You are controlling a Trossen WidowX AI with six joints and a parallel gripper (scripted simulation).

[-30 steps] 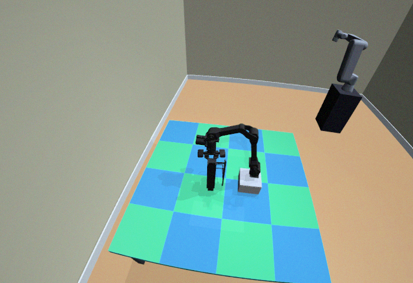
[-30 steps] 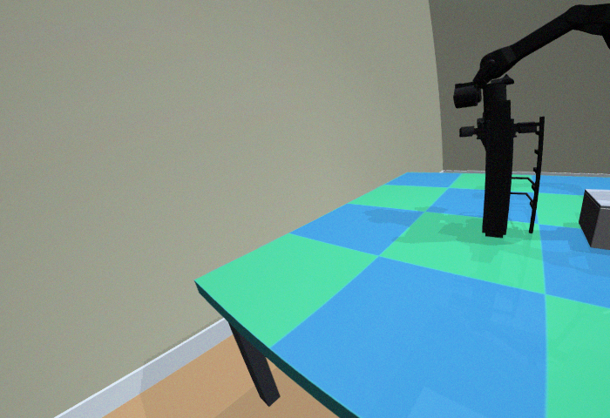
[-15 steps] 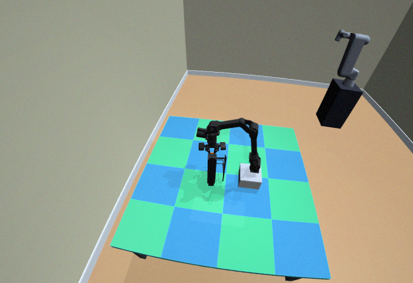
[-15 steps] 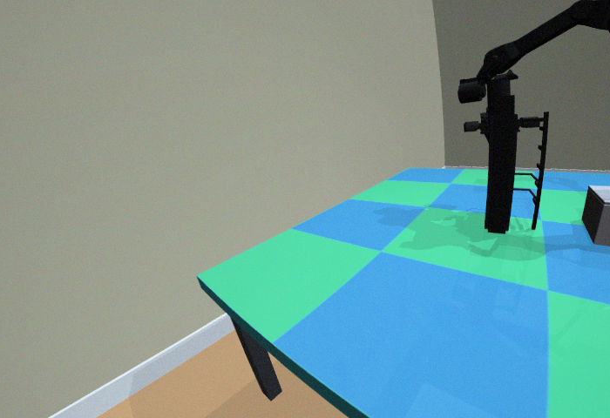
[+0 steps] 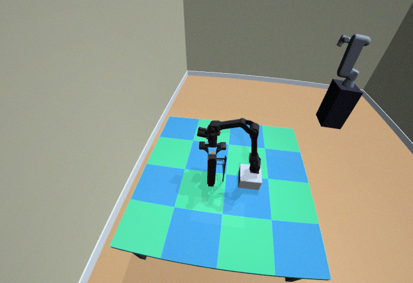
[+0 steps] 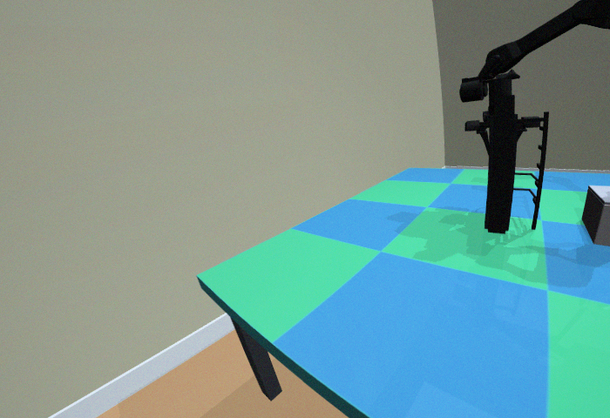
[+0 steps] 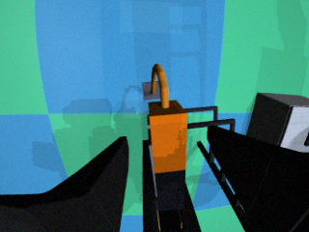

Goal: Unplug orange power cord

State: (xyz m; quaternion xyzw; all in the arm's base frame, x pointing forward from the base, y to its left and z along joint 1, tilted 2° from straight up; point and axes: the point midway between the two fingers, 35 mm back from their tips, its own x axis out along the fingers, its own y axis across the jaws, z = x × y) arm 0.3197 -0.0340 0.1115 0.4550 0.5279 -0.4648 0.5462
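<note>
The orange plug lies 30 mm to the left of my gripper tip, 10 mm below it and 10 mm behind it.
</note>
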